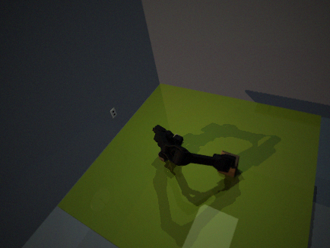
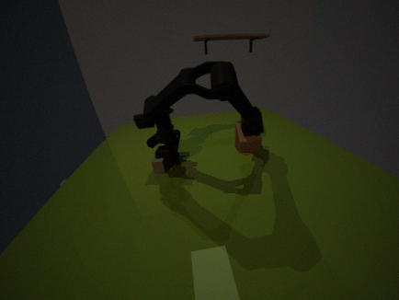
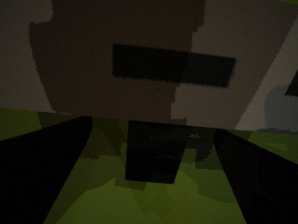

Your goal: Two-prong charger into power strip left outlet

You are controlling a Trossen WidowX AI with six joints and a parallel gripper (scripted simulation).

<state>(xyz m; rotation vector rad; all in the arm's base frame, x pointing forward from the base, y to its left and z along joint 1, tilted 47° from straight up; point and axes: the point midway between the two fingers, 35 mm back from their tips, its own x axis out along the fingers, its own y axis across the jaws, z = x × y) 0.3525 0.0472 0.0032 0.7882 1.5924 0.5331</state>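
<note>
Right now the charger is 2 cm ahead of my gripper tip and 1 cm above it.
</note>
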